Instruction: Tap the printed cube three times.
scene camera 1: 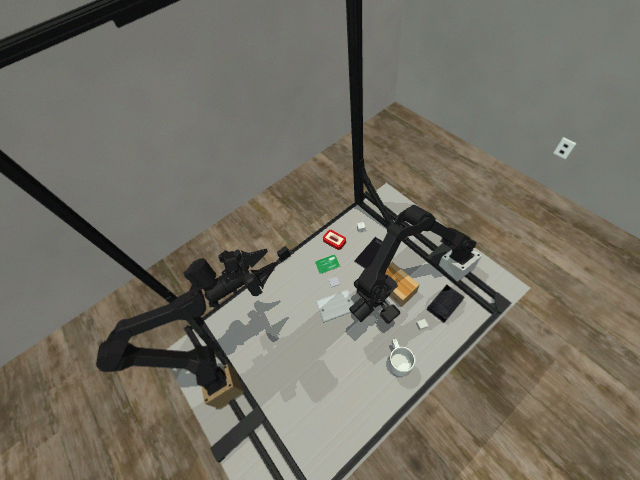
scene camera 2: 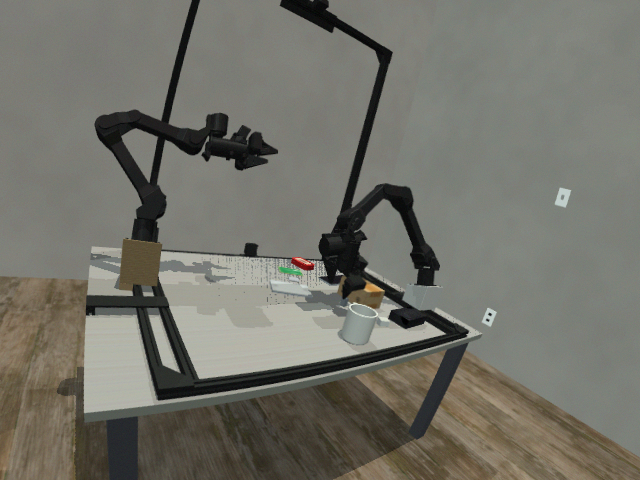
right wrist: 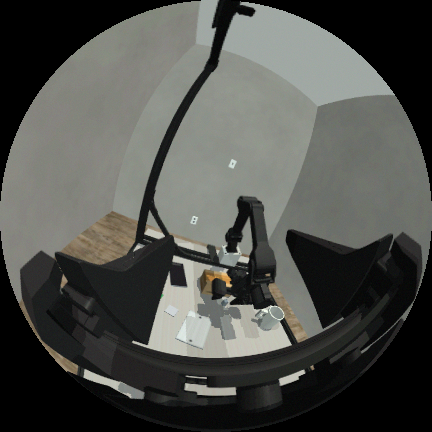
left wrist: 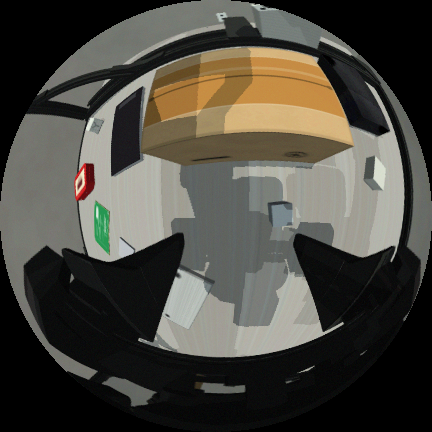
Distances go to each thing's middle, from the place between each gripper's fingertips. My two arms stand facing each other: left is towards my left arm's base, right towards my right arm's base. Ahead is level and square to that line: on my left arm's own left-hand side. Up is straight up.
Now: the black tablet (left wrist: 126, 133) 60 mm behind my right hand, 390 mm to the left of it and 410 mm below it.
Right now my left hand is 200 mm past the black tablet, 100 mm to the right of it and 40 mm above it.
